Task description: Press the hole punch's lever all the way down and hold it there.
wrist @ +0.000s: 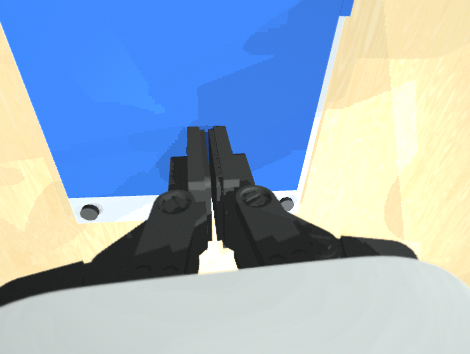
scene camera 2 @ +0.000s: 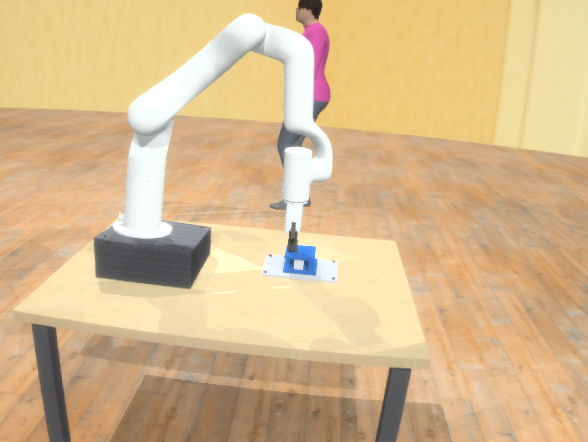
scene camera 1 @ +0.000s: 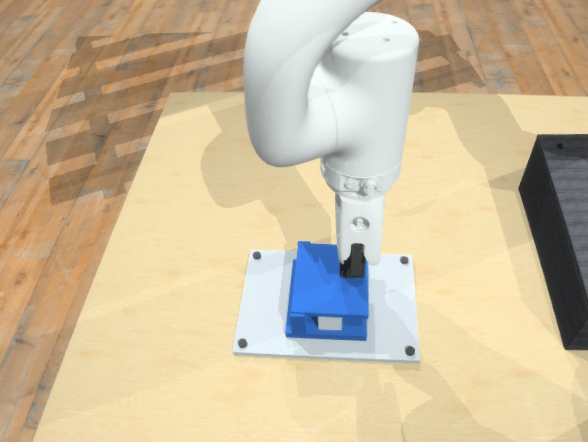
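The blue hole punch has a flat, broad lever [scene camera 1: 320, 292] [scene camera 2: 306, 251] [wrist: 125, 75] above a blue base [scene camera 1: 352, 334] [scene camera 2: 300, 272]. A gap shows between lever and base on the side facing scene camera 1, with a pale block [scene camera 1: 330, 323] [scene camera 2: 299, 265] in it. The punch stands on a pale plate [scene camera 1: 395, 310] [scene camera 2: 327, 270] [wrist: 127, 210]. My gripper [scene camera 1: 352, 275] [scene camera 2: 292, 250] [wrist: 207, 155] is shut and empty, pointing down. Its fingertips are at the lever's top, near its right edge in the scene camera 1 view, and seem to touch it. The exact contact is hard to tell.
Dark screws [scene camera 1: 410, 351] [wrist: 90, 212] stand up at the plate's corners. The arm's black base block [scene camera 1: 547, 240] [scene camera 2: 142, 260] stands on the wooden table [scene camera 1: 165, 310] [scene camera 2: 250, 320]. A person in pink [scene camera 2: 321, 65] is behind the table in the scene camera 2 view.
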